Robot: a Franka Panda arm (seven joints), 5 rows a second.
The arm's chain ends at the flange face. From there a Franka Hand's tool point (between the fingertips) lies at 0.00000 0.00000 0.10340 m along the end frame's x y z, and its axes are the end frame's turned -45 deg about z.
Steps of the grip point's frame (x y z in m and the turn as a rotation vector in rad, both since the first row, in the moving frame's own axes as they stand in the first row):
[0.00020, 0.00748, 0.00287, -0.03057, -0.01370, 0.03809]
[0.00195, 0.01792, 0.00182, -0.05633, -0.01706, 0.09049]
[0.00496, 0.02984, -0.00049, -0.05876, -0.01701, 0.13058]
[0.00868, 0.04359, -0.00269, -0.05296, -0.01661, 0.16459]
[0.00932, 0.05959, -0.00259, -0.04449, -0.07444, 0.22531]
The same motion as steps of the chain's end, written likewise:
[0.00426, 0.00189, 0.00293, -0.03130, 0.01193, 0.03809]
[0.01143, 0.00581, 0.00200, -0.05189, 0.02777, 0.09049]
[0.02193, 0.01187, -0.00030, -0.05358, 0.02952, 0.13058]
[0.03473, 0.01941, -0.00253, -0.04919, 0.02570, 0.16459]
[0.05187, 0.02718, -0.00220, -0.08410, -0.02118, 0.22531]

